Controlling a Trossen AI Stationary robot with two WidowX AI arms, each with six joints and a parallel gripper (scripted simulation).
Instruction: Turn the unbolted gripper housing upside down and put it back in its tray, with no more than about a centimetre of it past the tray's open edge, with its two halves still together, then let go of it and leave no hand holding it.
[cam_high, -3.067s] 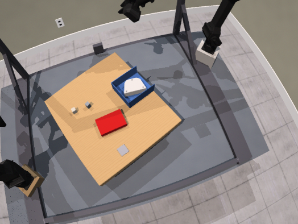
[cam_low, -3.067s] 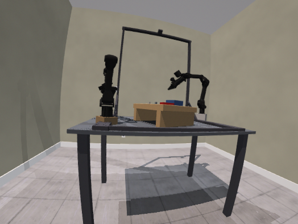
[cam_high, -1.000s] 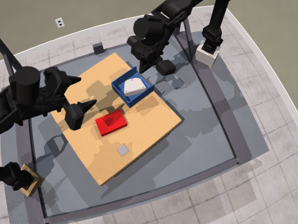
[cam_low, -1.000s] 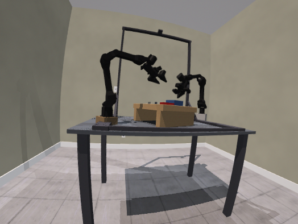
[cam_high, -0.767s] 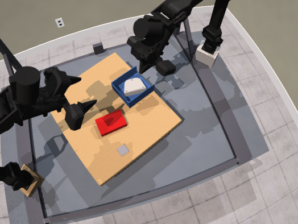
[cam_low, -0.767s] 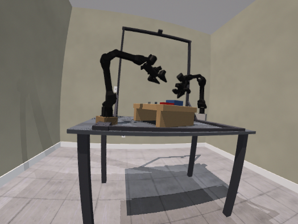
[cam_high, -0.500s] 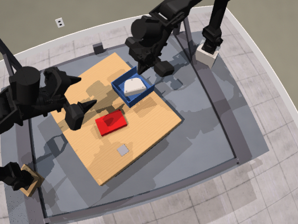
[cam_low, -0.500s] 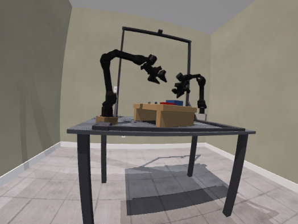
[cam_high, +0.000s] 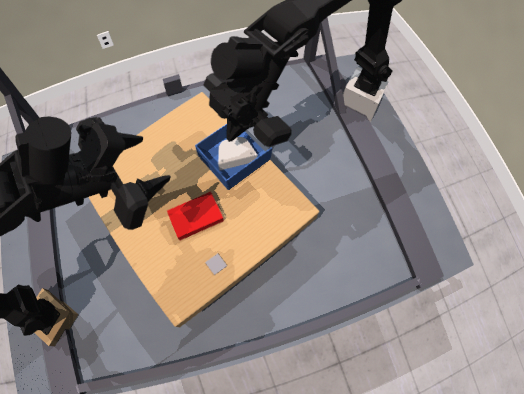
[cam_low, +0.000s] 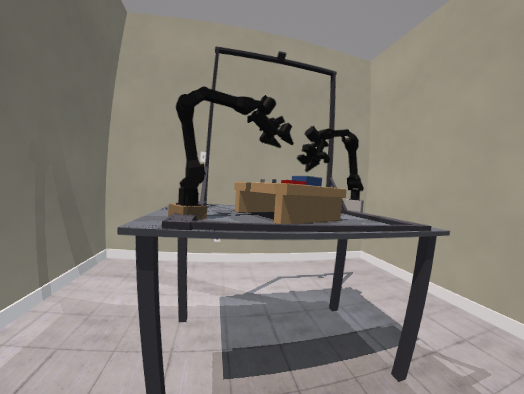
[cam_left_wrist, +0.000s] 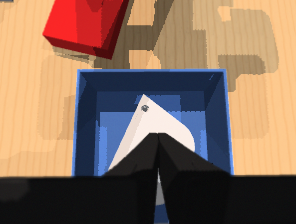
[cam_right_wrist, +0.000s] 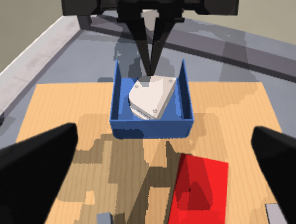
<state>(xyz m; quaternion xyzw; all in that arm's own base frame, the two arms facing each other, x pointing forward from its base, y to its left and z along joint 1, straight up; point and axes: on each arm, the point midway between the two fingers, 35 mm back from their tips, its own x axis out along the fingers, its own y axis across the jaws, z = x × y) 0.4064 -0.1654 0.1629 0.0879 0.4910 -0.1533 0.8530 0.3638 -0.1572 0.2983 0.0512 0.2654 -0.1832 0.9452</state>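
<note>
Right now my left hand is 30 mm to the left of the blue tray and 90 mm above it. Round my left hand: red block (60 mm ahead, 150 mm to the right, 100 mm below); then wooden platform (10 mm ahead, 130 mm to the right, 160 mm below).
</note>
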